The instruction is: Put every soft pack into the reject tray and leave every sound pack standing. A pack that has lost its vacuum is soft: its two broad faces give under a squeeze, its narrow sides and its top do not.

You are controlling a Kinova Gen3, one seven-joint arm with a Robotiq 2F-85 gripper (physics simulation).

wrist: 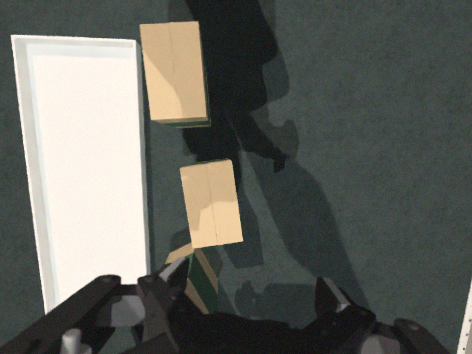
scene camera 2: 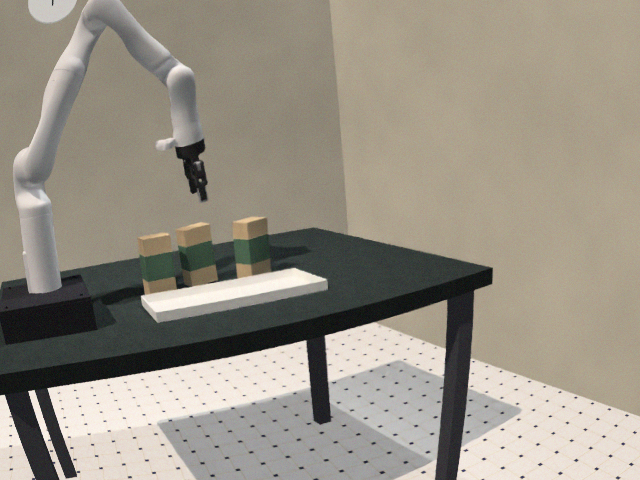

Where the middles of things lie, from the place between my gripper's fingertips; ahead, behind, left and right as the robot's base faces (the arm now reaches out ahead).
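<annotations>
From where my hand is, the white reject tray [scene camera 2: 231, 294] sits 10 mm ahead of it and 200 mm to the right of it, and it is also 200 mm below it.
</annotations>
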